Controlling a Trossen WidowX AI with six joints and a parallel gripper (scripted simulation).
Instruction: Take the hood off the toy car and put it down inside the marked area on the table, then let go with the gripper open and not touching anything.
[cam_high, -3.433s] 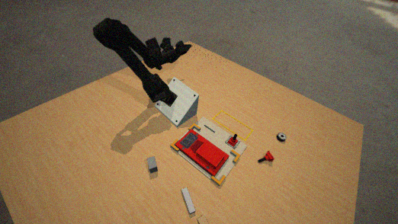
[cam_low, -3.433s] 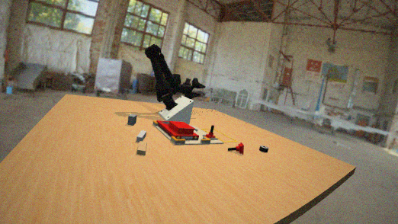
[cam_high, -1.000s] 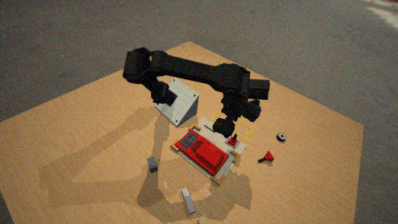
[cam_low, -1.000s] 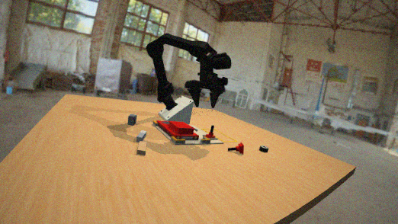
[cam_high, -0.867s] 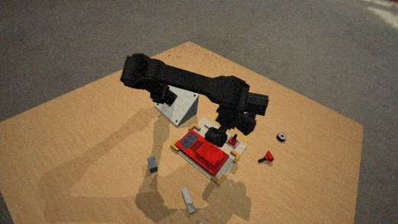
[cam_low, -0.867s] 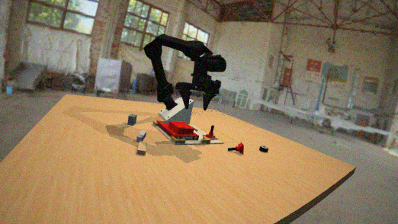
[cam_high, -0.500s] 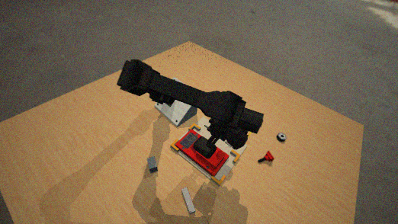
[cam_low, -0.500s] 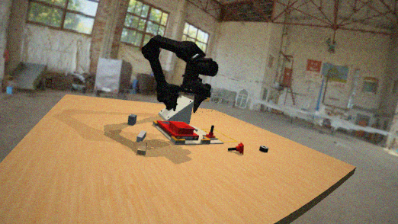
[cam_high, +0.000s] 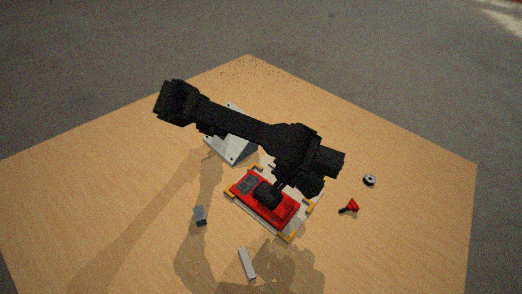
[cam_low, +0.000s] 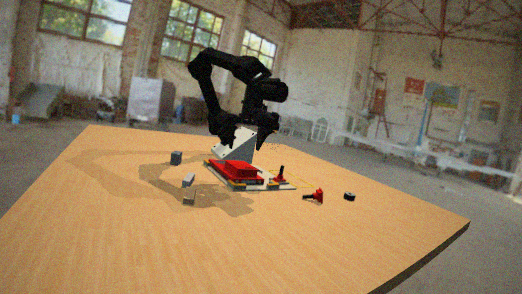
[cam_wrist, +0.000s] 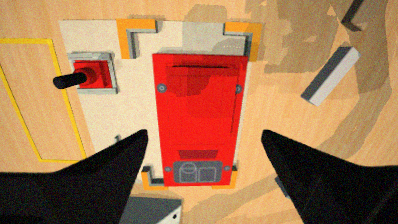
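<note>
Now: gripper tip 6 cm above the red hood. Round my gripper tip: pale fixture plate 3 cm behind, 3 cm to the left, 9 cm below; black wheel 17 cm ahead, 33 cm to the left, 9 cm below.
</note>
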